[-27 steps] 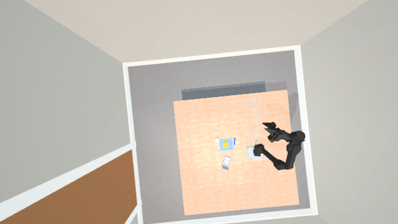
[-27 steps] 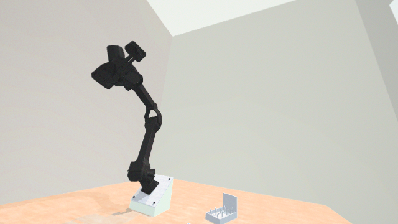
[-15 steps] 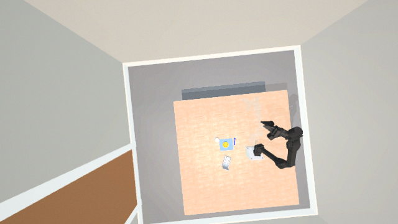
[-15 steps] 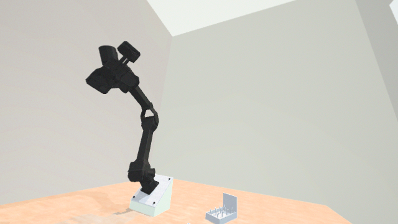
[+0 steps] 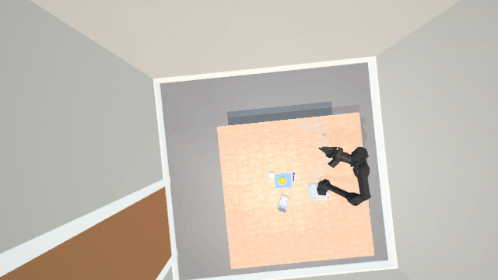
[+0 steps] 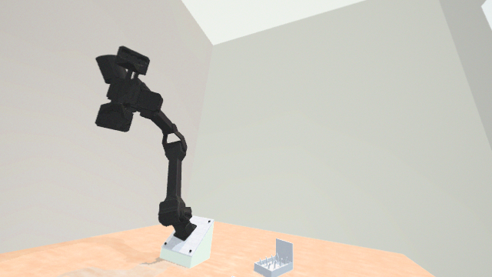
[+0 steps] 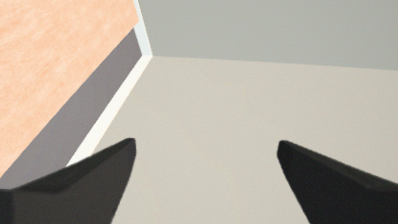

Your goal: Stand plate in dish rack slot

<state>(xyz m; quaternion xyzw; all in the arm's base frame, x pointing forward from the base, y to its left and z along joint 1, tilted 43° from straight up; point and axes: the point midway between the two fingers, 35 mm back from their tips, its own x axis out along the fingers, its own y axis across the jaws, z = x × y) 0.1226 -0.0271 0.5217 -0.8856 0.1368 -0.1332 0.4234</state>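
My gripper tip is 13 cm short of the plate, 33 cm to the right of it and 41 cm above it. Round my gripper tip: dish rack 11 cm ahead, 52 cm to the left, 40 cm below.
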